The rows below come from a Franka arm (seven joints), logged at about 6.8 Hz.
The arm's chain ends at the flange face. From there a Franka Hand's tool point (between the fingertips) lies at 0.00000 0.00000 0.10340 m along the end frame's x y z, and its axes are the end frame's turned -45 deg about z.
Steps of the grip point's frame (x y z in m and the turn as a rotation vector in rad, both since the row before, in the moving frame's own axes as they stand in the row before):
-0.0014, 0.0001, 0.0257, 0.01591, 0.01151, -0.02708
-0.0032, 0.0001, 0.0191, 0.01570, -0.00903, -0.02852
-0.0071, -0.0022, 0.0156, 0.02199, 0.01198, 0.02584
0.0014, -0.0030, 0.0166, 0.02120, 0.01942, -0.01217
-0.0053, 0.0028, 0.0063, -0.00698, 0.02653, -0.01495
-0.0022, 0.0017, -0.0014, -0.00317, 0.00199, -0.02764
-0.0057, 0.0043, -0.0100, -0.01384, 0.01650, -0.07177
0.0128, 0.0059, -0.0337, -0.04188, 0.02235, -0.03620
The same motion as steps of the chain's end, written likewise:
-0.0006, 0.0031, 0.0257, 0.01939, -0.00311, -0.02708
-0.0004, 0.0028, 0.0191, 0.00472, -0.01749, -0.02852
-0.0059, 0.0060, 0.0156, 0.02402, -0.00708, 0.02584
-0.0010, -0.0001, 0.0166, 0.02872, -0.00126, -0.01217
-0.0042, 0.0072, 0.0063, 0.01382, 0.02370, -0.01495
-0.0007, 0.0027, -0.0014, -0.00083, 0.00365, -0.02764
-0.0032, 0.0073, -0.0100, 0.00188, 0.02145, -0.07177
0.0085, -0.0062, -0.0336, -0.01381, 0.04542, -0.03620

